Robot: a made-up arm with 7 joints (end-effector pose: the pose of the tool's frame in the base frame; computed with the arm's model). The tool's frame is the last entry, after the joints.
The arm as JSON. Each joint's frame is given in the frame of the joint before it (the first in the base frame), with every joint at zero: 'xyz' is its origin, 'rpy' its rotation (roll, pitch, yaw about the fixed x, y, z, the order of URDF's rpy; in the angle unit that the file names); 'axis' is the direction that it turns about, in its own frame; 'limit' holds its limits. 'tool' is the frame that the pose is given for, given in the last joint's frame.
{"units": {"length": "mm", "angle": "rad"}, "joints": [
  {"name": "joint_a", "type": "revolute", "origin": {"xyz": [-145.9, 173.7, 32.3], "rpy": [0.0, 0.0, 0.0]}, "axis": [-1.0, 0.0, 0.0], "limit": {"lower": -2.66, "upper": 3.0}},
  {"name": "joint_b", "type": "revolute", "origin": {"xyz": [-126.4, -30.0, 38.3], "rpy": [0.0, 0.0, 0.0]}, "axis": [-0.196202, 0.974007, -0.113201], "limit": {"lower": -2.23, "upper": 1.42}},
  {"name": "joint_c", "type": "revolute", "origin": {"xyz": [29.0, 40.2, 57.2], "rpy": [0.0, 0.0, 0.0]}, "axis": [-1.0, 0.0, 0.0], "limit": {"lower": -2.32, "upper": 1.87}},
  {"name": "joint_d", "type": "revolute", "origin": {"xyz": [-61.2, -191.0, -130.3], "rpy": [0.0, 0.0, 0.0]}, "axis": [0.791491, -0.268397, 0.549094], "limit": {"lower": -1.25, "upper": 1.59}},
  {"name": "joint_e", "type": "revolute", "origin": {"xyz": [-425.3, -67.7, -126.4], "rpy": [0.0, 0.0, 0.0]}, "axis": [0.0, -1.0, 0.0], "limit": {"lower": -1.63, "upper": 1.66}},
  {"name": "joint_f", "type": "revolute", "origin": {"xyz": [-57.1, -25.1, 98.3], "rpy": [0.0, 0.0, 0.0]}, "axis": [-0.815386, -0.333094, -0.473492], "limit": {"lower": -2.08, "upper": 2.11}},
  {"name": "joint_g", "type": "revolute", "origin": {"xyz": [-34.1, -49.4, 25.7], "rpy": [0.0, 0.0, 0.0]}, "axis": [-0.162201, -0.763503, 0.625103], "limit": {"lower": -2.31, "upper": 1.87}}
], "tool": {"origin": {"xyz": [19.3, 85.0, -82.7], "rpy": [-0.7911, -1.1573, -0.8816]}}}
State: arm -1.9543 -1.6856 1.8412 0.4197 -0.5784 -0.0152 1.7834
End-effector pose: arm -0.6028 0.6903 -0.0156 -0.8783 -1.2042 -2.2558
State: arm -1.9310 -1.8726 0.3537 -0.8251 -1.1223 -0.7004 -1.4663
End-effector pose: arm -0.1663 0.4865 0.1617 1.1035 1.3046 0.3885
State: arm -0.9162 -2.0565 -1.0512 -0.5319 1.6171 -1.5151 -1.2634
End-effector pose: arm 0.1033 0.7017 0.0636 1.3756 -1.6830 -1.6456
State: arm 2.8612 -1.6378 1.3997 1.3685 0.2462 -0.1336 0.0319
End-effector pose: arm -0.3501 0.6234 0.5542 -0.6396 -1.5268 2.4625
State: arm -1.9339 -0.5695 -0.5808 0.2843 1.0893 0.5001 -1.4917
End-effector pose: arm -0.4763 0.6950 0.2256 1.6812 1.9717 -0.4336
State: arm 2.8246 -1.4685 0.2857 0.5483 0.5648 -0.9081 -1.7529
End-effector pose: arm -0.0578 0.2864 0.6620 2.2514 1.1803 -1.0887
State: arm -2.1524 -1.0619 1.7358 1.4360 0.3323 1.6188 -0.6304
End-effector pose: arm -0.6948 0.5200 -0.4520 0.6512 -1.5385 2.5851
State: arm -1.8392 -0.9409 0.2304 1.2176 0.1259 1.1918 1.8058
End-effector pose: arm -0.1191 0.7147 -0.1874 0.4139 0.5961 2.1152
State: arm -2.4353 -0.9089 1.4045 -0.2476 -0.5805 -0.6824 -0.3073
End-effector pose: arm -0.7287 0.4553 0.0998 0.0389 1.4133 -0.8027
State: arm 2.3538 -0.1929 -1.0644 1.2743 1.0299 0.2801 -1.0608
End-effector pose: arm -0.5562 -0.3887 0.0763 -0.8881 -0.5106 -1.1418
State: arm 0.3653 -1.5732 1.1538 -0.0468 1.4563 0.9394 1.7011
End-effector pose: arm -0.3846 -0.3426 -0.2959 -0.1008 0.4176 -0.4100
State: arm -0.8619 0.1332 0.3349 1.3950 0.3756 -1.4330 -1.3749
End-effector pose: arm -0.7128 0.0201 -0.5233 0.4941 -0.4726 0.6558
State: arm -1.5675 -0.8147 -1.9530 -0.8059 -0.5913 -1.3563 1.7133
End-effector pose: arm -0.6341 0.3885 0.0683 -2.4396 -1.5032 0.4629
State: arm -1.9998 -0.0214 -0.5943 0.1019 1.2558 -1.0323 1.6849
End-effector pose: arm -0.8400 0.4794 0.1632 -0.6038 -0.0781 1.8179
